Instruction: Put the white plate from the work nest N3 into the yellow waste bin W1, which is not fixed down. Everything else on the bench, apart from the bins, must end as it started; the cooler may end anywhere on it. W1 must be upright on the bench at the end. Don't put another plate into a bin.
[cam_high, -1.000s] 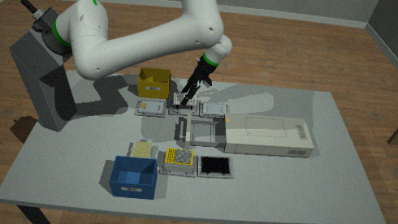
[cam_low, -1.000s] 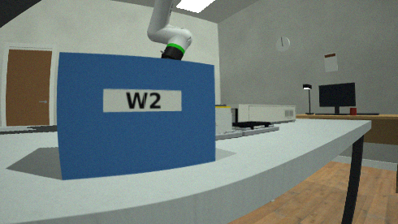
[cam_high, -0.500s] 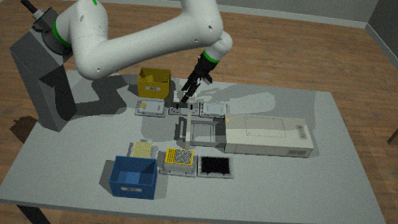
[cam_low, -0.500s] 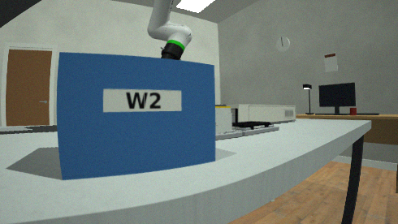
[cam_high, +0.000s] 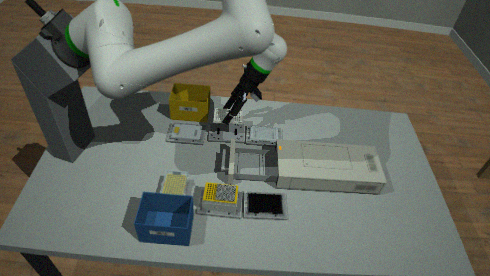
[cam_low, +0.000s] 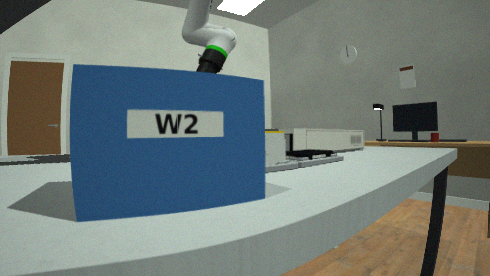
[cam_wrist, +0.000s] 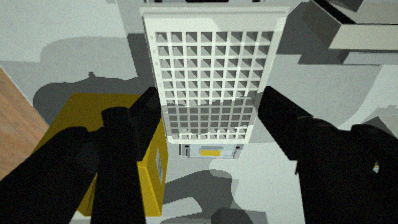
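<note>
Now: the yellow waste bin W1 190 mm behind my hand, 130 mm to the left of it and 90 mm below it. From my hand the other things lie so: drawer (200 mm to the right, 130 mm ahead, 90 mm below); white plate (20 mm below); beige instrument box (280 mm ahead, 200 mm to the right, 90 mm below).
</note>
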